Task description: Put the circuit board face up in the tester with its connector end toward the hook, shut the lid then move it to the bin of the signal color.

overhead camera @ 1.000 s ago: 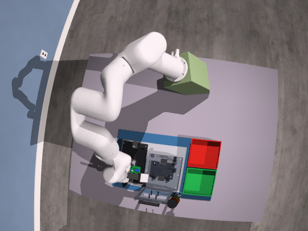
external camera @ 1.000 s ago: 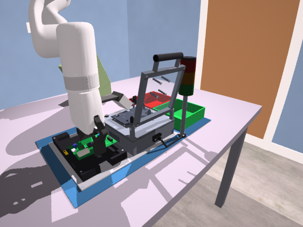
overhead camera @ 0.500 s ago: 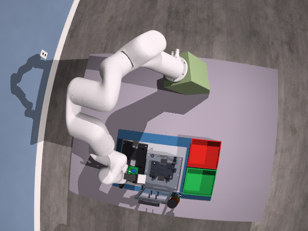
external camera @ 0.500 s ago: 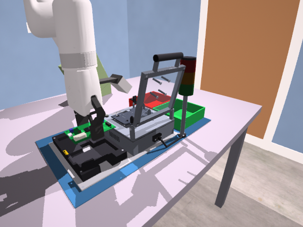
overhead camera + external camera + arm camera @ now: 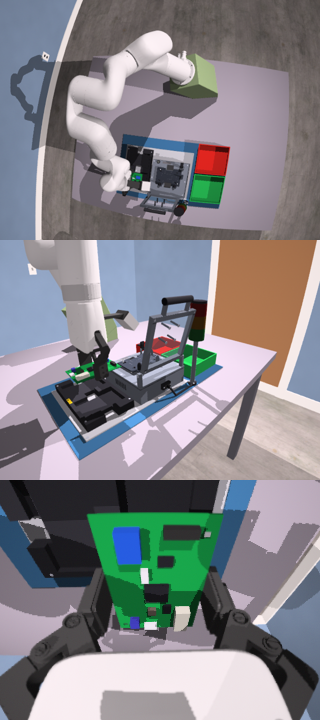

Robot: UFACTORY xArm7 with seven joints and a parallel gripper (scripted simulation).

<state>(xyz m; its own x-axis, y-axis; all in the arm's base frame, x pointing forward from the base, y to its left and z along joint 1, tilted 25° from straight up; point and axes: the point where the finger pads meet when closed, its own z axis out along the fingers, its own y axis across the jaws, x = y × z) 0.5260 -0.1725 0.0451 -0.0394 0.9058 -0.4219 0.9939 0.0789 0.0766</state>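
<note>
The green circuit board is right at my hand. The rest, counted from my hand: clear lid: 80 mm ahead, 170 mm to the left, 60 mm above; then green bin: 10 mm behind, 370 mm to the left, 110 mm below; then plate: 40 mm behind, 170 mm to the left, 50 mm below.
</note>
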